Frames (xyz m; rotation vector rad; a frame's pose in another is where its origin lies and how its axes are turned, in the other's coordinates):
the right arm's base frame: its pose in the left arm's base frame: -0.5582 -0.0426 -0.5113 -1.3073 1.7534 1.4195
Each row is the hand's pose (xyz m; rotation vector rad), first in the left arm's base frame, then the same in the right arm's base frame.
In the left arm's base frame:
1: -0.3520 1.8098 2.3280 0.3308 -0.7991 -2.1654
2: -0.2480 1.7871 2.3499 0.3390 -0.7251 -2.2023
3: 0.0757 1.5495 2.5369 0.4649 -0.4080 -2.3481
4: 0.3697 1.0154 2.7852 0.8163 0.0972 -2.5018
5: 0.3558 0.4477 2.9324 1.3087 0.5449 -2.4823
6: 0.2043 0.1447 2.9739 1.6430 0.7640 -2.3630
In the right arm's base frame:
1: -3.1439 0.9872 0.8228 -1.4148 -0.0130 1.1534
2: -3.1954 0.9029 0.7775 -1.4714 -0.0497 1.1215
3: -3.3984 0.6943 0.4436 -1.6912 -0.1781 0.8964
4: -3.5381 0.5444 -0.1820 -1.9409 -0.3176 0.3873
5: -3.4590 0.6305 -0.7568 -2.0327 -0.3275 -0.2028
6: -3.3286 0.7911 -1.0284 -2.0176 -0.2622 -0.5544

